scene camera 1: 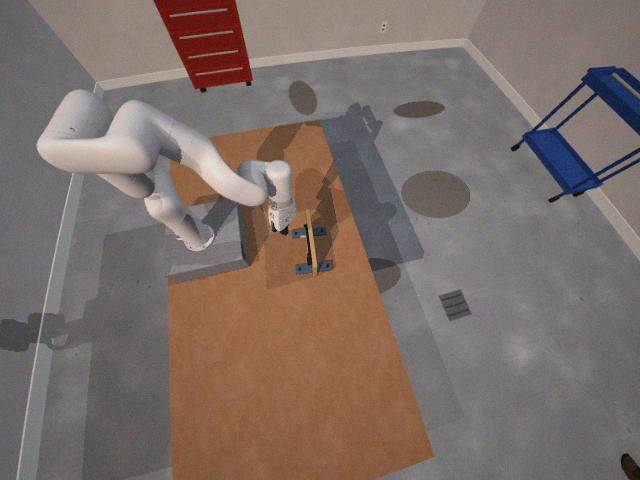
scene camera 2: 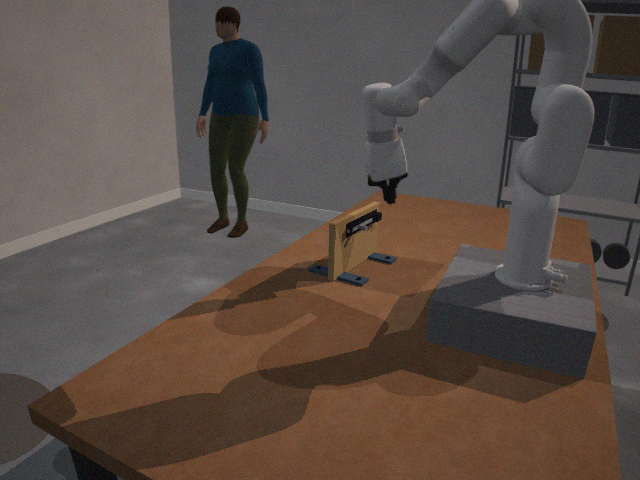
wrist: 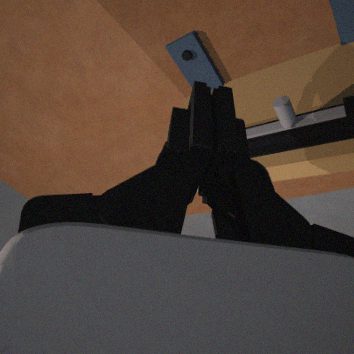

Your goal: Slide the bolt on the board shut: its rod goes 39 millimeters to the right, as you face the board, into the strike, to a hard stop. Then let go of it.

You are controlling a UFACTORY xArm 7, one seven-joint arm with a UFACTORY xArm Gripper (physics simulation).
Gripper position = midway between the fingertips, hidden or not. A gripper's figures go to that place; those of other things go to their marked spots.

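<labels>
The marked spots on a bolt rod [wrist: 287, 119] and a tan board [wrist: 311, 81] are 0.08 m apart. The gripper [wrist: 204, 110] is 0.13 m from the lens, while the bolt rod is 0.22 m from the lens and the tan board 0.29 m from the lens.
</labels>
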